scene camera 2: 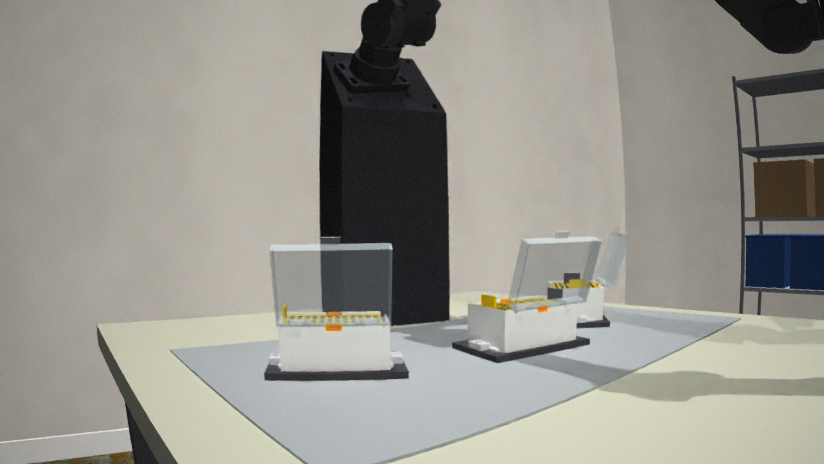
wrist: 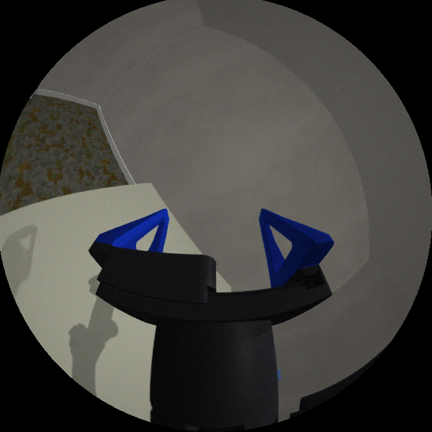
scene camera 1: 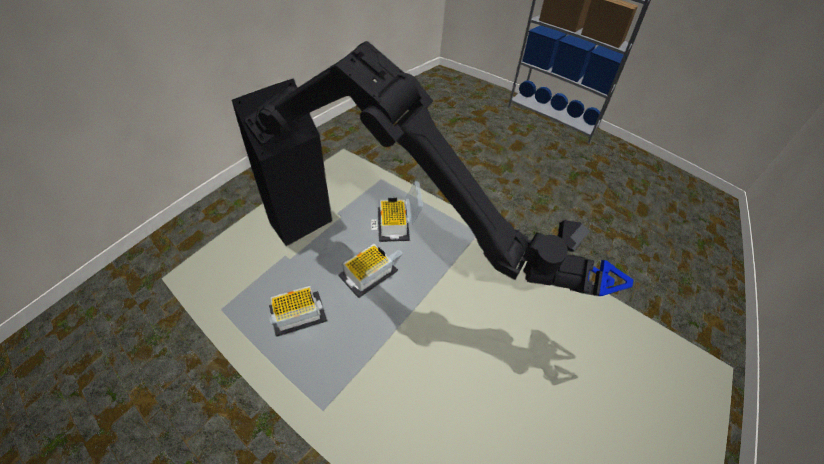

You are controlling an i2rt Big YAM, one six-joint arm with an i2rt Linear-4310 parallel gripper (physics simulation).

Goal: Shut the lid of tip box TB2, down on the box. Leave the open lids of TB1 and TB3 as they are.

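Frame: origin at the arm's base, x back, y left, z down, level; centimetres.
Where they show: gripper, fingertip midpoint: (scene camera 1: 622, 282); arm's base, link origin: (scene camera 2: 370, 79) (scene camera 1: 269, 121).
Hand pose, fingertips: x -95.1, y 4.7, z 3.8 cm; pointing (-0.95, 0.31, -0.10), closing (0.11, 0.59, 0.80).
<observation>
Things, the pixels of their top centre, and the offset from my fingertips. "spot": a spot on its surface instead. Level surfaces: height alone.
- near-left box, surface spot: (scene camera 2: 334, 348) spot: dx +66.3, dy -32.3, dz +35.2 cm
- middle box, top centre: (scene camera 2: 517, 297) (scene camera 1: 364, 258) dx +62.6, dy -5.8, dz +32.0 cm
- far box, top centre: (scene camera 2: 567, 281) (scene camera 1: 389, 211) dx +67.8, dy +15.0, dz +32.0 cm
- near-left box's clear lid, surface spot: (scene camera 2: 299, 282) spot: dx +65.2, dy -36.9, dz +27.7 cm
- middle box's clear lid, top centre: (scene camera 2: 556, 231) (scene camera 1: 380, 257) dx +55.0, dy -7.8, dz +23.2 cm
- far box's clear lid, surface spot: (scene camera 2: 614, 256) (scene camera 1: 415, 196) spot: dx +62.6, dy +22.5, dz +28.1 cm
- grey mat, surface height: dz +38.6 cm
- pale table, surface height: dz +38.9 cm
Three white tip boxes with yellow racks stand on dark bases: a near-left box (scene camera 1: 299, 319) (scene camera 2: 334, 348), a middle box (scene camera 1: 369, 268) (scene camera 2: 518, 331) and a far box (scene camera 1: 393, 216) (scene camera 2: 593, 308). I cannot read which is TB2. The near-left box's clear lid (scene camera 2: 299, 282) stands upright. The middle box's clear lid (scene camera 1: 395, 257) (scene camera 2: 553, 265) is up and leans back. The far box's clear lid (scene camera 1: 416, 198) (scene camera 2: 614, 256) is up and tilts outward. My gripper (scene camera 1: 629, 282) (wrist: 213, 213) is open and empty, high and far right of the boxes. The boxes do not show in the wrist view.
The boxes stand on a grey mat (scene camera 1: 322, 374) (scene camera 2: 259, 406) on a pale table (scene camera 1: 518, 415) (scene camera 2: 720, 420) (wrist: 45, 310). The black pedestal (scene camera 1: 294, 190) (scene camera 2: 394, 201) rises behind them. My forearm (scene camera 1: 455, 178) reaches out above the table's right part. A shelf rack (scene camera 1: 608, 112) (scene camera 2: 739, 190) stands by the wall.
</observation>
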